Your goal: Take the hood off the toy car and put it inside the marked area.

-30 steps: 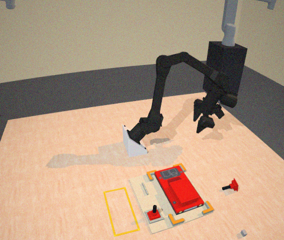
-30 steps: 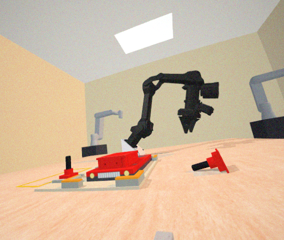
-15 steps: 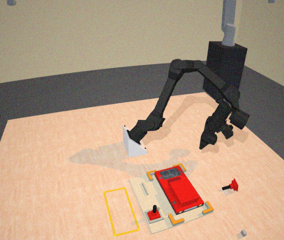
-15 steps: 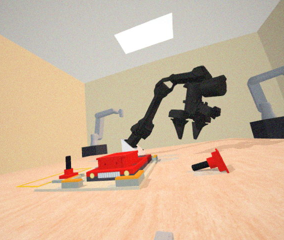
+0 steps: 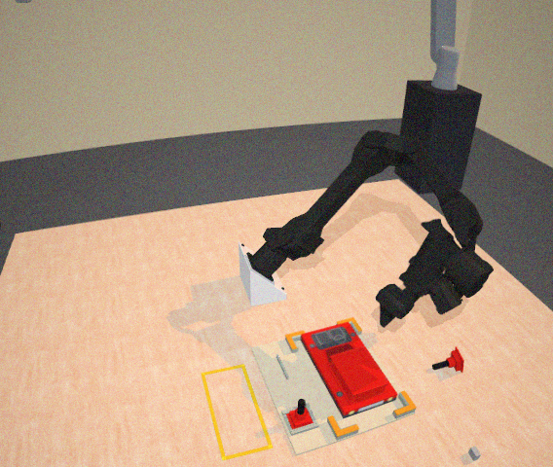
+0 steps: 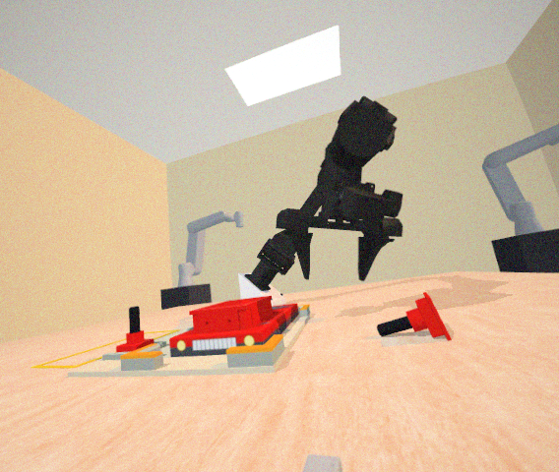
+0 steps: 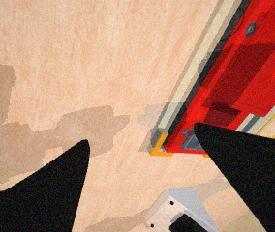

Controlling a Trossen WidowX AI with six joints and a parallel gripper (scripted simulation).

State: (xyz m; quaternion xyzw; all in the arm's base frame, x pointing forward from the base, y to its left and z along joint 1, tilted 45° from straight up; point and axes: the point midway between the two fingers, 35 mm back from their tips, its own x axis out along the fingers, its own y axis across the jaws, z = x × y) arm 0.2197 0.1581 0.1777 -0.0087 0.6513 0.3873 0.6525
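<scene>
The hood lies 120 mm to the right of my gripper tip, 100 mm ahead of it and 20 mm below it. Round my gripper tip: pale base plate (150 mm to the right, 80 mm ahead, 50 mm below).
</scene>
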